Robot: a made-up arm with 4 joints.
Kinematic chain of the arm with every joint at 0, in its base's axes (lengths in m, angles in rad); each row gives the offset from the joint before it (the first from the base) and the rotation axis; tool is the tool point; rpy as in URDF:
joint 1: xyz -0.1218 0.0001 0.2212 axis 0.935 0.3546 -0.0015
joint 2: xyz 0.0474 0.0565 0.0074 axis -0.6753 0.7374 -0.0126
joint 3: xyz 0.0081 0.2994 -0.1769 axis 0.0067 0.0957 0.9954
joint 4: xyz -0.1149 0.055 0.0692 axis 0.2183 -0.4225 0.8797
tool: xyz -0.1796 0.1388 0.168 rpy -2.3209 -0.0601 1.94
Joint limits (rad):
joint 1: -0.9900..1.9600
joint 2: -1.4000..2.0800
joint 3: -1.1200..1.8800
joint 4: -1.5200..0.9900
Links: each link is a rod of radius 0.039 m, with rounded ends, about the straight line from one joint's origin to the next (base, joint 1, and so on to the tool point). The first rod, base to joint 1, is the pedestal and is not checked.
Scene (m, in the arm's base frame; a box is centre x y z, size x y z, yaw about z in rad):
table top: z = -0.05
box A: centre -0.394 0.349 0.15 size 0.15 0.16 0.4 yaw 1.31
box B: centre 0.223 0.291 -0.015 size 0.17 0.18 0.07 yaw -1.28
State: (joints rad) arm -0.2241 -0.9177 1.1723 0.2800
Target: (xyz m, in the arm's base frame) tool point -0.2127 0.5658 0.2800
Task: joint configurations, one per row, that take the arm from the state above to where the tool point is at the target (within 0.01 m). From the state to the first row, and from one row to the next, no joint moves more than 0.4 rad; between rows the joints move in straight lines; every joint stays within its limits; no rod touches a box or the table.
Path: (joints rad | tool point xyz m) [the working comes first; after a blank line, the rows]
Joints at the target: -0.0668 -0.3448 0.8469 -1.4389
Straight joint move there: touches box A.

1: 0.1279 -0.6672 1.0742 0.3547 | -0.3270 0.1053 0.2195
2: 0.4800 -0.4168 0.9761 0.4295 | -0.3318 0.0927 0.3107
3: 0.8320 -0.1663 0.8780 0.5042 | -0.3174 0.0447 0.3929
4: 1.1840 0.0842 0.7799 0.5790 | -0.2863 -0.0326 0.4495
5: 1.5361 0.3347 0.6818 0.6537 | -0.2436 -0.1270 0.4682
6: 1.3397 0.0174 0.5915 0.4282 | -0.2952 -0.0476 0.5540
7: 1.1434 -0.2998 0.5012 0.2026 | -0.3286 0.0545 0.6146
8: 0.9470 -0.6171 0.4110 -0.0229 | -0.3457 0.1526 0.6502
9: 0.7507 -0.9343 0.3207 -0.2484 | -0.3590 0.2269 0.6663
10: 0.4782 -0.7378 0.4961 -0.6453 | -0.3314 0.3501 0.6105
11: 0.2057 -0.5413 0.6715 -1.0421 | -0.2818 0.4830 0.4842
12: -0.0668 -0.3448 0.8469 -1.4389 | -0.2127 0.5658 0.2800

